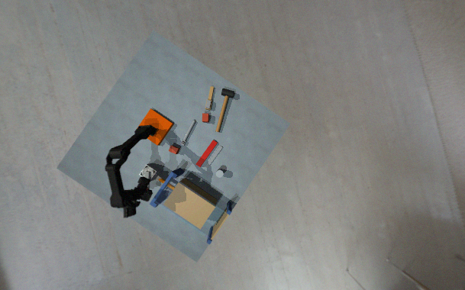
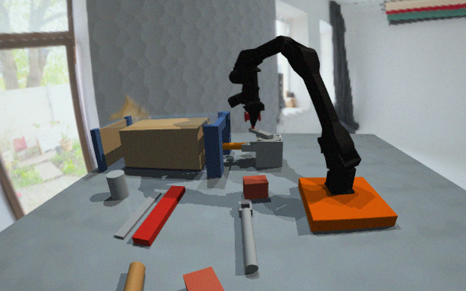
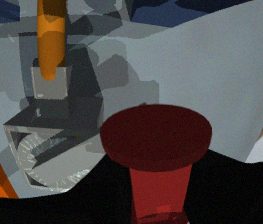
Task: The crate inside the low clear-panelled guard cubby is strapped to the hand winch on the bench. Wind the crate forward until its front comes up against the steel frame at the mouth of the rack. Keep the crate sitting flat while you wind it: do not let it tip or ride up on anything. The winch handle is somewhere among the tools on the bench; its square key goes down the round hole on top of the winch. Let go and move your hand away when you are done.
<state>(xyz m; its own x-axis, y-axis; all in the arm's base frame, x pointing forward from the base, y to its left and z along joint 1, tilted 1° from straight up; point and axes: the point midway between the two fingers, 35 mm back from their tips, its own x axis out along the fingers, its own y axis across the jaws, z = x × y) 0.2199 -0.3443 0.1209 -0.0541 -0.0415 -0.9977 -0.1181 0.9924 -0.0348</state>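
My gripper tip is 30 mm to the right of the grey crank handle, 20 mm past it and 10 mm above it. Also, from my gripper tip: grey winch (80 mm to the left, 80 mm below, 70 mm behind); red knob (20 mm above); frame (110 mm ahead, 80 mm to the left, 10 mm below).
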